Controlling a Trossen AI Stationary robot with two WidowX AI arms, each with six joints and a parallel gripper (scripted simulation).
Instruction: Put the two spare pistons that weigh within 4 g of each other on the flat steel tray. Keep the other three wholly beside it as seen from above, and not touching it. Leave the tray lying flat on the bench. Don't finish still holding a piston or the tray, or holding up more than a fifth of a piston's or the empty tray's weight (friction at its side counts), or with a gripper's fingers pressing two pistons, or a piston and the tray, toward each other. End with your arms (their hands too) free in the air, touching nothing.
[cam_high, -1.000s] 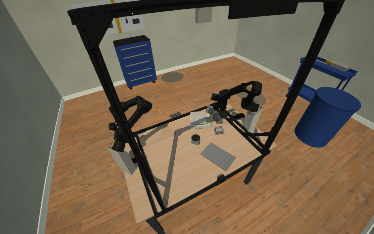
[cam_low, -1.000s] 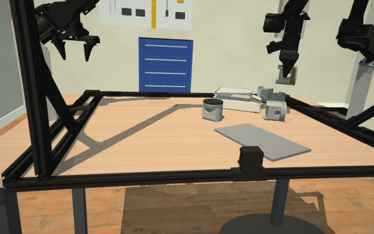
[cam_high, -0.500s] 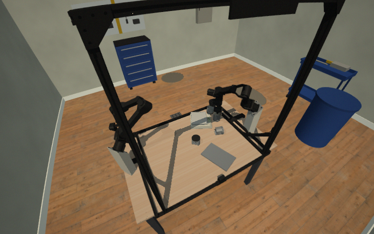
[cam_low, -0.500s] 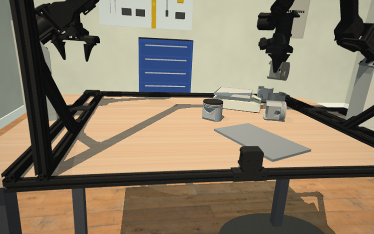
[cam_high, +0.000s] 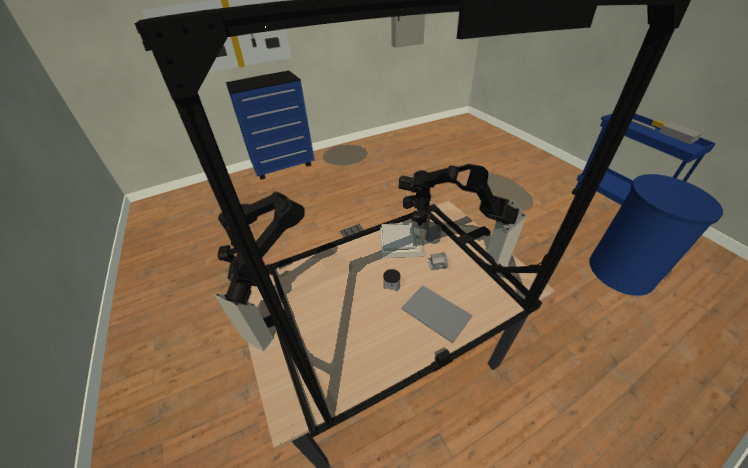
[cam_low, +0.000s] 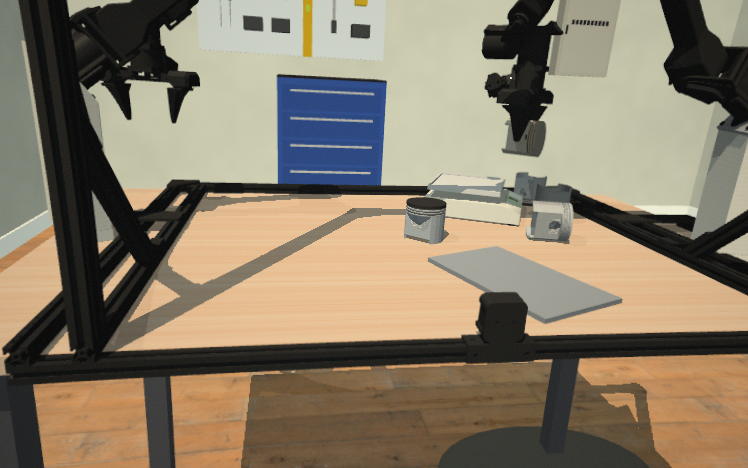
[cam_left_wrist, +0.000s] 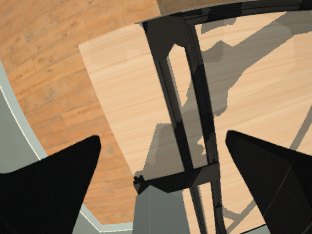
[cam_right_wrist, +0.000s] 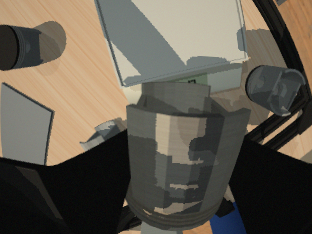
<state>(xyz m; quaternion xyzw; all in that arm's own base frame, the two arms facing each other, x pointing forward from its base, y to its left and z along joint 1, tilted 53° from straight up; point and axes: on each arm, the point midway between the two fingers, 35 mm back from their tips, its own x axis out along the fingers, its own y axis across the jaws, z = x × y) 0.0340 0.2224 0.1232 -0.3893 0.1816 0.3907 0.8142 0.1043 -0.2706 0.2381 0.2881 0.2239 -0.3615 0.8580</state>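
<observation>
Now: right hand 160 mm above the white weighing scale, 70 mm to the right of it and 50 mm short of it. The rest, counted from my right hand: flat grey steel tray: 360 mm behind, 200 mm below, 100 mm to the left; tan piston: 30 mm below, 10 mm to the right, 10 mm behind; dark-topped piston: 210 mm to the left, 160 mm below, 160 mm behind.
</observation>
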